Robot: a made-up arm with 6 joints. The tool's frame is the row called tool.
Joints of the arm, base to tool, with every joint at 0 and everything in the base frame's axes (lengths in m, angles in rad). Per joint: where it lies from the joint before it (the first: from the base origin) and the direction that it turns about. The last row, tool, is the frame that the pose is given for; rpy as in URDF.
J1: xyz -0.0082 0.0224 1.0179 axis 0 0 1
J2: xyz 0.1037 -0.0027 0.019 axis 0 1 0
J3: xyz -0.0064 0.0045 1.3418 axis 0 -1 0
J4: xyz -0.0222 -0.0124 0.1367 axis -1 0 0
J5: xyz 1.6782 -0.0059 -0.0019 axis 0 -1 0
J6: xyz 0.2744 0.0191 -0.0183 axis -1 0 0
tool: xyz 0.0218 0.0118 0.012 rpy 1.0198 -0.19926 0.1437
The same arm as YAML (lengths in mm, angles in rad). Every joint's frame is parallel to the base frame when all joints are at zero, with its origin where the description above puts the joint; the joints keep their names.
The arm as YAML. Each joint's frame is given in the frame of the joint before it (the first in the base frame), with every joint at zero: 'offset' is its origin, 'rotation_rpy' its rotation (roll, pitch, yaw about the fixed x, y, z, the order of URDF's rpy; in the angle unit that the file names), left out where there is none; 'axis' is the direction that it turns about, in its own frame. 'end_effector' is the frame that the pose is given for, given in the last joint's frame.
length_unit: mm
angle_unit: rad
chain:
  - id: J1
    offset: [-8.2, 22.4, 1017.9]
    axis: [0.0, 0.0, 1.0]
  - id: J2
    offset: [103.7, -2.7, 19.0]
    axis: [0.0, 1.0, 0.0]
  - id: J3
    offset: [-6.4, 4.5, 1341.8]
    axis: [0.0, -1.0, 0.0]
  - id: J4
    offset: [-22.2, -12.4, 136.7]
    axis: [-1.0, 0.0, 0.0]
  - id: J5
    offset: [1678.2, -5.9, -1.9]
    axis: [0.0, -1.0, 0.0]
  - id: J6
    offset: [274.4, 19.1, -18.3]
    axis: [-1.0, 0.0, 0.0]
end_effector:
  offset: [21.8, 11.8, 12.0]
  rotation_rpy: [1.0198, -0.1993, 0.1437]

